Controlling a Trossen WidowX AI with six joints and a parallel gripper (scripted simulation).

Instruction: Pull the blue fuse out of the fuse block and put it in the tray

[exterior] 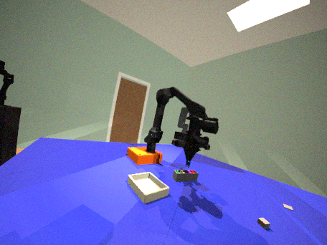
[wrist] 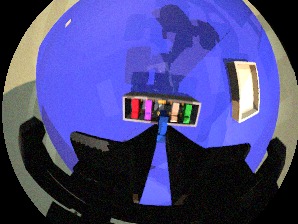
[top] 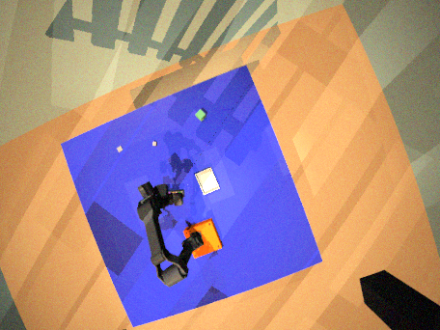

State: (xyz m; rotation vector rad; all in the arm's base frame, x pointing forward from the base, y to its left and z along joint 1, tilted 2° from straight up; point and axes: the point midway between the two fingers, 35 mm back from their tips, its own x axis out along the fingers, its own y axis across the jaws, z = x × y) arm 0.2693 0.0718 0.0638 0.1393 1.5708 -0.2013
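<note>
Right now the tray is 210 mm to the right of my gripper tip, 90 mm below it and 20 mm ahead of it. From my gripper tip the other things lie so: blue fuse (10 mm below); red fuse (60 mm below, 40 mm to the left, 10 mm ahead); magenta fuse (60 mm below, 20 mm to the left, 10 mm ahead).
</note>
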